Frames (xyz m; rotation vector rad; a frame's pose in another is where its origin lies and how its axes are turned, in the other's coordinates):
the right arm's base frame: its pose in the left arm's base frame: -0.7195 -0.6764 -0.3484 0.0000 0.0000 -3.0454
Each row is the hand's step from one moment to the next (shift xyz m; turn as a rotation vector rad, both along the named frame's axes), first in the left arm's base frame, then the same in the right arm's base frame.
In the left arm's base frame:
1: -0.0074 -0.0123 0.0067 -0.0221 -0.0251 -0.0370
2: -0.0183 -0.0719 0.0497 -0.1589 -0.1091 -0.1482
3: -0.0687 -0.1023 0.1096 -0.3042 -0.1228 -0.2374
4: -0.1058 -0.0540 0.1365 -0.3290 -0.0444 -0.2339
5: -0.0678 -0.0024 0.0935 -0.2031 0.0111 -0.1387
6: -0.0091 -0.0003 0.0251 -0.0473 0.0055 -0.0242
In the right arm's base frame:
1: 0.0085 0.0115 0.0067 0.0244 0.0229 -0.0370
2: 0.0251 0.0698 0.0497 0.1686 0.0933 -0.1482
3: 0.0782 0.0952 0.1096 0.3146 0.0930 -0.2374
4: 0.1105 0.0436 0.1365 0.3317 0.0126 -0.2339
5: 0.0677 -0.0041 0.0935 0.2011 -0.0306 -0.1387
6: 0.0091 -0.0006 0.0251 0.0466 -0.0100 -0.0242

